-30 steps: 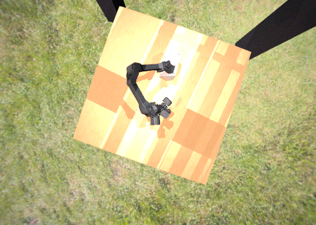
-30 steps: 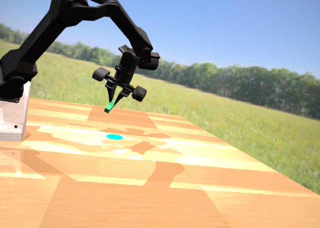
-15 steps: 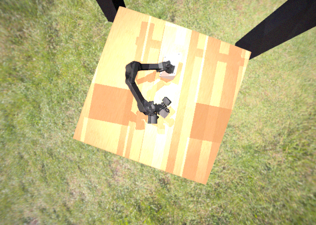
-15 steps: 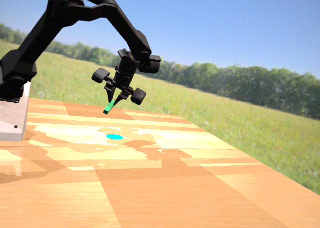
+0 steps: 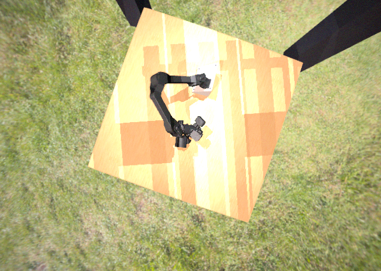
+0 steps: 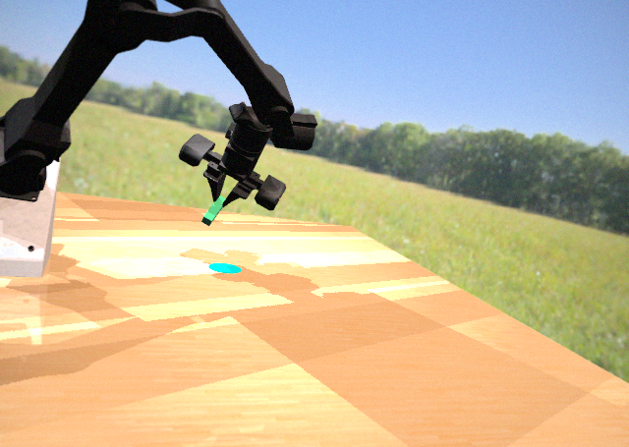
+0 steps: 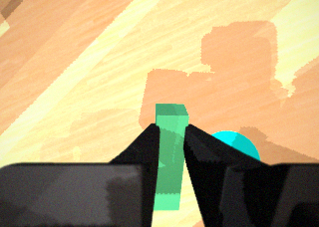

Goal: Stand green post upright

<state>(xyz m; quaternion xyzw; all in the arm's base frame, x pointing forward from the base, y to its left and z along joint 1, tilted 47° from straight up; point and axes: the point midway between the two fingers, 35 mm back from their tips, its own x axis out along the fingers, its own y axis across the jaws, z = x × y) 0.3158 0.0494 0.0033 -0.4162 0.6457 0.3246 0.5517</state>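
Right now the cyan circle is 2 cm ahead of my gripper tip, 3 cm to the right of it and 11 cm below it. Also, from my gripper tip: green post 1 cm behind, 1 cm to the right, 1 cm below.
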